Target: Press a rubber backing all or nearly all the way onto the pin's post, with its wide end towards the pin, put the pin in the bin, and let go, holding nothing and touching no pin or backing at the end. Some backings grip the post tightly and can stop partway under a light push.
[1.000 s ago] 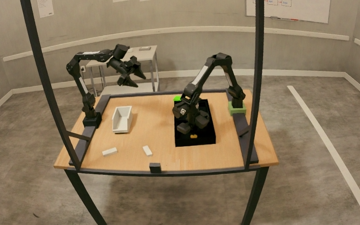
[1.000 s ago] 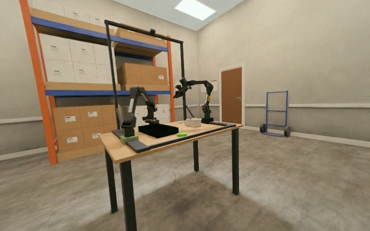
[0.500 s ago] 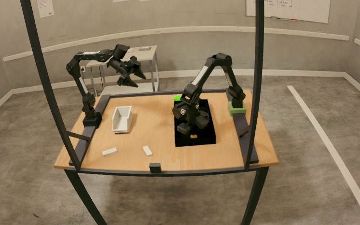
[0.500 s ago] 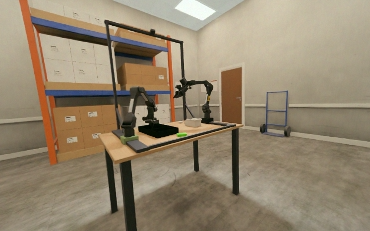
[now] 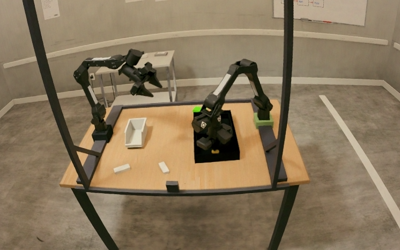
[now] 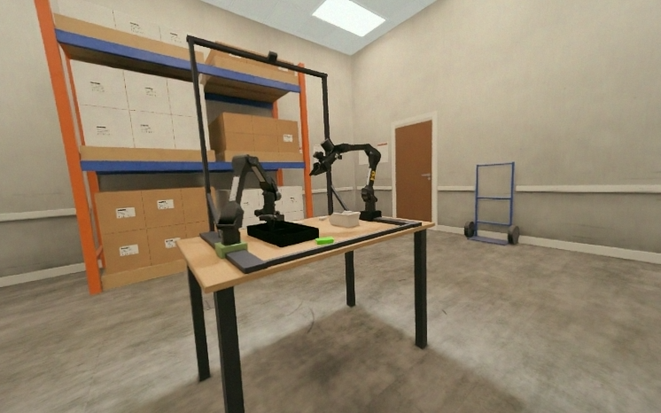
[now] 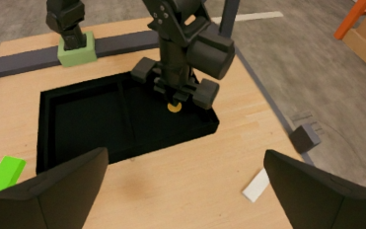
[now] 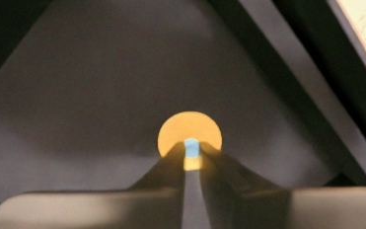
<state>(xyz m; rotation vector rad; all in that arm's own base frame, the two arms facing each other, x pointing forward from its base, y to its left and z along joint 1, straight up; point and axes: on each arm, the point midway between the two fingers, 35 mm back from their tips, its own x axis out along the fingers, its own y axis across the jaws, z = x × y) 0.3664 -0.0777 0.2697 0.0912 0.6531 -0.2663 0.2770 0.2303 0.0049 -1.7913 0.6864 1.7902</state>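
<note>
The round pin lies 40 mm below my right hand. Round my right hand: white bin (400 mm to the left, 170 mm ahead, 10 mm below); then black tray (120 mm ahead, 30 mm below, 10 mm to the right).
</note>
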